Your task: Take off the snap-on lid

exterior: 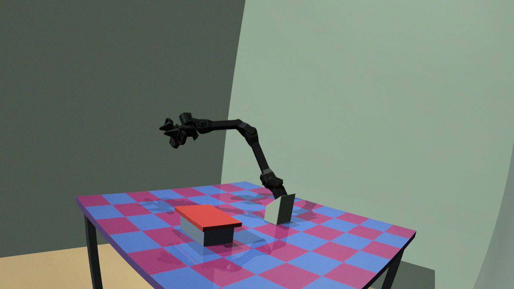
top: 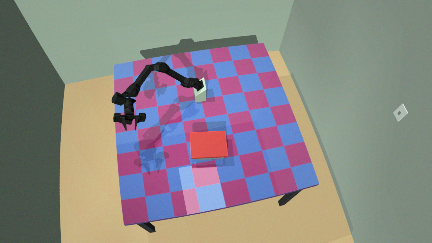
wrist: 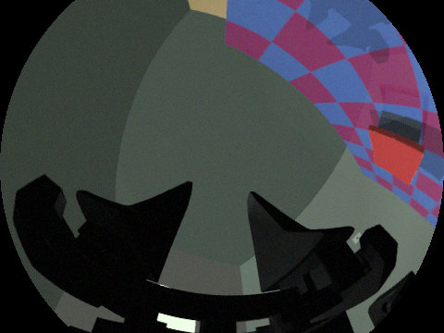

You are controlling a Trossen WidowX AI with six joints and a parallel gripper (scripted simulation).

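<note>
Now: the red lid 440 mm to the left of my gripper tip, 280 mm below it and 50 mm ahead of it. From my gripper tip the other things lie so: grey storage box (440 mm to the left, 320 mm below, 50 mm ahead).
</note>
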